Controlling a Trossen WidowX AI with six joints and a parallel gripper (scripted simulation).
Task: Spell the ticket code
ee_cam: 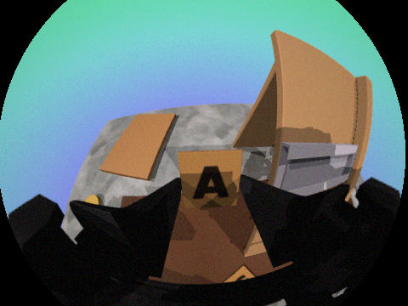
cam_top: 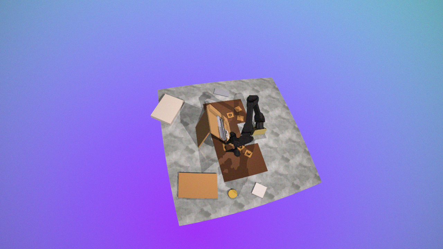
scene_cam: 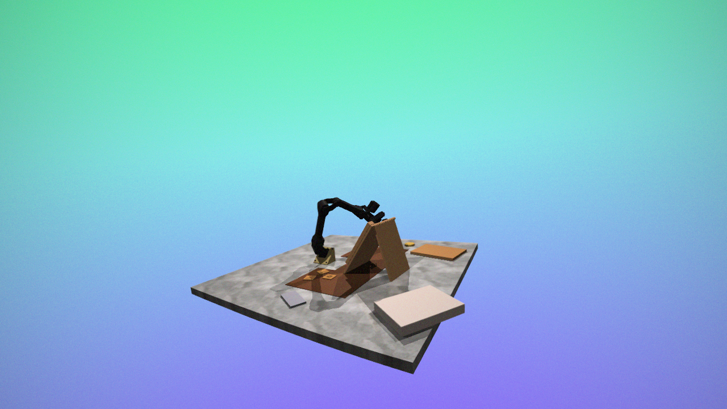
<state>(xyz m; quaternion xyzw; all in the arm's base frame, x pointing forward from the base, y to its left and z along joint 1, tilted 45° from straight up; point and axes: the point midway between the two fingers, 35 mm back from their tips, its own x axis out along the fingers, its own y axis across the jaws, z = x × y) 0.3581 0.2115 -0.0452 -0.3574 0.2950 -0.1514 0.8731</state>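
Now: gripper tip 160 mm to the left of the white ticket, 80 mm above it and 60 mm past it. The rest, counted from my gripper tip: orange panel 240 mm ahead, 220 mm to the left, 160 mm below; brown mat 180 mm behind, 170 mm to the right, 160 mm below; yellow disc 330 mm to the left, 150 mm below, 10 mm behind.
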